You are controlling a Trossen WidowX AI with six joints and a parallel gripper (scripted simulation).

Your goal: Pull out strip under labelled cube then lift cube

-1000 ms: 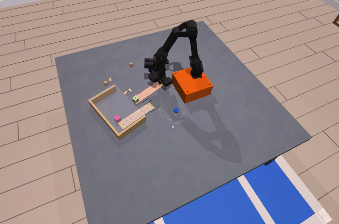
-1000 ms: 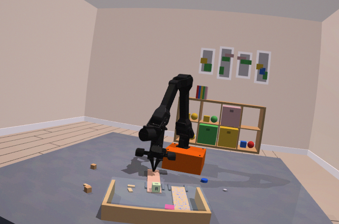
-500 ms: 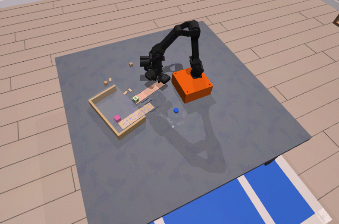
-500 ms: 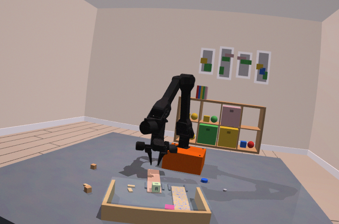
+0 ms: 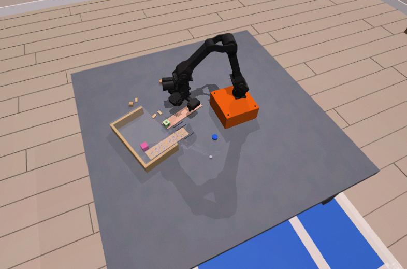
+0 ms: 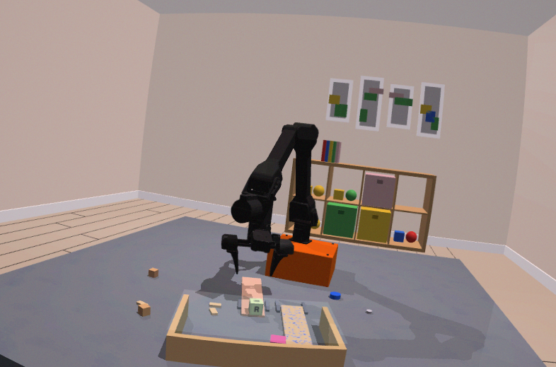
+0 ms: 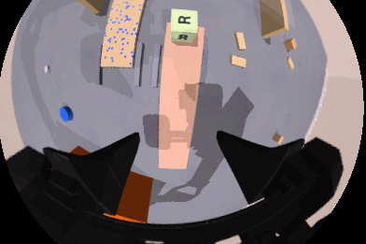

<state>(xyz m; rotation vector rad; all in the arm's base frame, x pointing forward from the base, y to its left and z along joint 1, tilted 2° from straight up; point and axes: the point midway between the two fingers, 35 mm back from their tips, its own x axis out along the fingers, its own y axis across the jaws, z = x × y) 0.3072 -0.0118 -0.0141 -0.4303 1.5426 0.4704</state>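
Now: gripper tip 110 mm short of the labelled cube, 70 mm to the right of it and 30 mm above it. From my gripper tip the other things lie so: pink cube 240 mm ahead, 180 mm to the left, 40 mm below; blue disc 120 mm behind, 200 mm to the left, 50 mm below; small white disc 70 mm behind, 310 mm to the left, 50 mm below.
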